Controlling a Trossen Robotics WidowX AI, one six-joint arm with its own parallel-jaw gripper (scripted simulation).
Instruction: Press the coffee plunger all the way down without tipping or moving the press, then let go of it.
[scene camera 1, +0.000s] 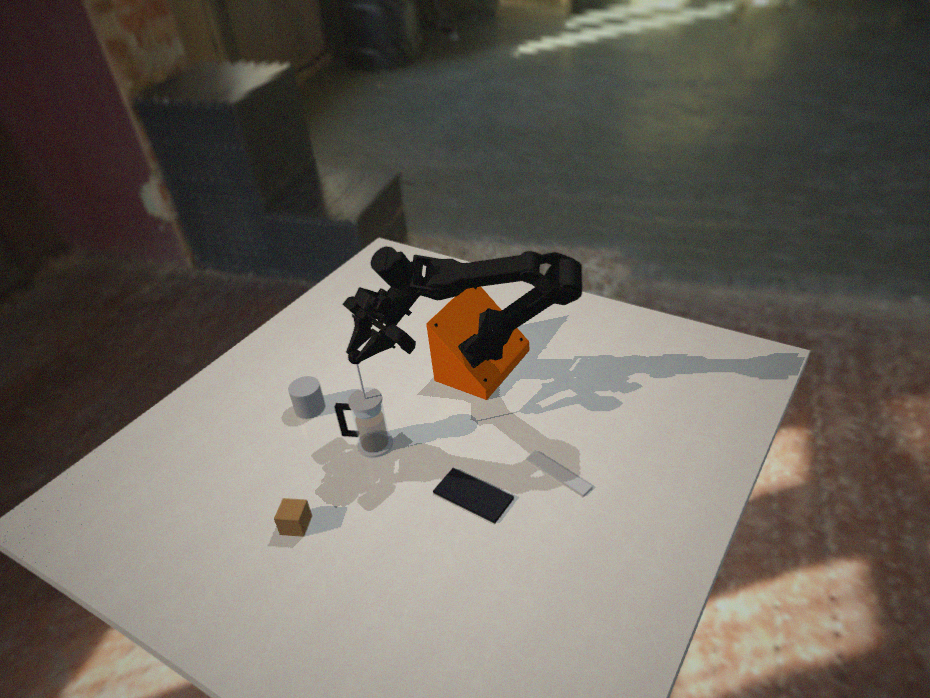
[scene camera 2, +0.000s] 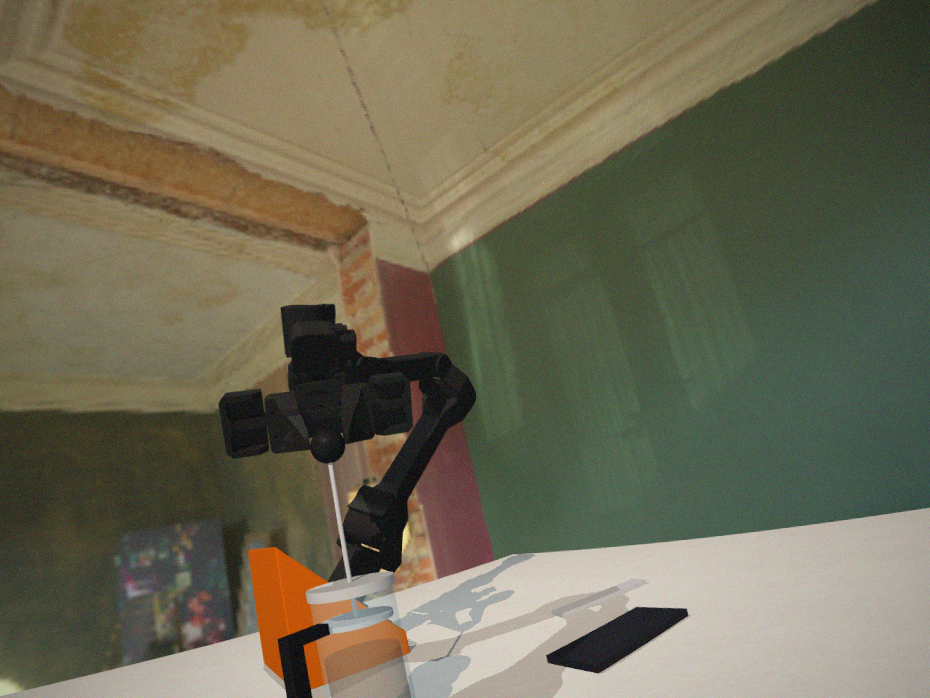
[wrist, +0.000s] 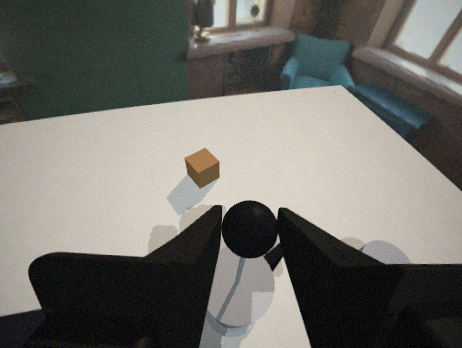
Labels:
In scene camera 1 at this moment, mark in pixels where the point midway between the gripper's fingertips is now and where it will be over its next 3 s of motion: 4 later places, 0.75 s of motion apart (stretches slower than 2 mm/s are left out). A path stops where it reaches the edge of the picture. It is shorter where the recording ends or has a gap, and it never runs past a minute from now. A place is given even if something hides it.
My gripper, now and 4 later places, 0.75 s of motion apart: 352, 357; 348, 363; 346, 377; 344, 389; 344, 392

